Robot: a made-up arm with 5 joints. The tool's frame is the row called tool. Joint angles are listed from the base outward.
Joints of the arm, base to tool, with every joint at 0 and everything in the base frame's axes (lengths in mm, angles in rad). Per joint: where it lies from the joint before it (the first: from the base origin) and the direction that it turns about. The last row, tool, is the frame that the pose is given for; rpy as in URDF.
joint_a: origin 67 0 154 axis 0 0 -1
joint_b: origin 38 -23 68 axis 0 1 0
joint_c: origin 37 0 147 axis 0 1 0
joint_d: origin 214 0 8 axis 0 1 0
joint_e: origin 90 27 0 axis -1 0 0
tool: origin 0 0 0 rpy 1.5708 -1.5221 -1.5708
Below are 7 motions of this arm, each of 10 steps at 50 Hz.
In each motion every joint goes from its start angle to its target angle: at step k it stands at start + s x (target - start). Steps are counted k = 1, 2, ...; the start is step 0. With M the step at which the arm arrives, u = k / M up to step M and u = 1 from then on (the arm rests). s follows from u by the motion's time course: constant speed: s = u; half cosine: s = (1 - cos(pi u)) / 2; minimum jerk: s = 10 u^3 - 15 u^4 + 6 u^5.
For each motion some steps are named. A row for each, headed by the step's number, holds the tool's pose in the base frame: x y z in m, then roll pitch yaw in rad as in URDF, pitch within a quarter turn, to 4 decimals.
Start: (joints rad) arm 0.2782 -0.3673 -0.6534 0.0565 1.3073
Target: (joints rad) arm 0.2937 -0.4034 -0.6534 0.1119 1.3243
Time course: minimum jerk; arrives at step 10
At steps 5, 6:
5: 0.2319 -0.0443 0.6340 -2.5473 -0.1737 1.5352
6: 0.2299 -0.0442 0.6344 -2.5433 -0.1728 1.5292

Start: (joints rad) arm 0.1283 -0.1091 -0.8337 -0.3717 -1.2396
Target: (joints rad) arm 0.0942 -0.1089 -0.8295 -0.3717 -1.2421
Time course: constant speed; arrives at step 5
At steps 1, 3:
1: 0.2671 -0.0204 0.6370 2.8942 -0.0708 -1.9655
3: 0.2678 -0.0177 0.6367 2.8924 -0.0711 -1.9507

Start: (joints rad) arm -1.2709 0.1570 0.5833 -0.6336 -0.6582
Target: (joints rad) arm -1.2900 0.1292 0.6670 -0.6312 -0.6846
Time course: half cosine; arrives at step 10
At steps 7, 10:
7: 0.1588 0.3279 0.2034 1.3430 -0.8299 -0.1154
10: 0.1568 0.3257 0.2009 1.3270 -0.8225 -0.1005

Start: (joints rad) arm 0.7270 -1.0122 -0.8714 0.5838 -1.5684
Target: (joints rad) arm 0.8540 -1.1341 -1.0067 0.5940 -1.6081
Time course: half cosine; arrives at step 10
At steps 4, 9, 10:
4: -0.0349 0.1046 0.6091 2.9563 0.0111 -2.2827
9: -0.0603 0.1513 0.5846 3.1117 0.0026 -2.3367
10: -0.0611 0.1531 0.5835 3.1177 0.0021 -2.3388

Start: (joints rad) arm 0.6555 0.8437 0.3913 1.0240 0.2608
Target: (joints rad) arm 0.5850 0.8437 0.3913 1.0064 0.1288
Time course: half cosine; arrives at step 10
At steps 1, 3, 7, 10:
1: 0.2229 -0.1144 0.0231 0.1687 0.6700 -0.3860
3: 0.2245 -0.1125 0.0229 0.1490 0.6707 -0.4041
7: 0.2297 -0.1063 0.0223 0.0854 0.6696 -0.4625
10: 0.2314 -0.1041 0.0221 0.0634 0.6681 -0.4829

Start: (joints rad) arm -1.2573 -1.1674 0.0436 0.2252 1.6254
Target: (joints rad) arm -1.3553 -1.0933 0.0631 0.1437 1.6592
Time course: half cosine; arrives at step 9
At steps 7, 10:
7: 0.0815 0.0804 0.5800 -2.4590 0.0226 2.8869
10: 0.0812 0.0835 0.5798 -2.4577 0.0251 2.8953

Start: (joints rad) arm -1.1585 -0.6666 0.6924 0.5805 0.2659
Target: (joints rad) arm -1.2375 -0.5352 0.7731 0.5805 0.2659
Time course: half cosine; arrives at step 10
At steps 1, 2, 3, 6, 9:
1: 0.1688 0.2441 0.3103 -0.2982 -0.9266 1.5274
2: 0.1677 0.2451 0.3065 -0.2894 -0.9125 1.5260
3: 0.1658 0.2466 0.3007 -0.2762 -0.8905 1.5244
6: 0.1574 0.2511 0.2770 -0.2295 -0.8005 1.5249
9: 0.1508 0.2528 0.2602 -0.2011 -0.7356 1.5305

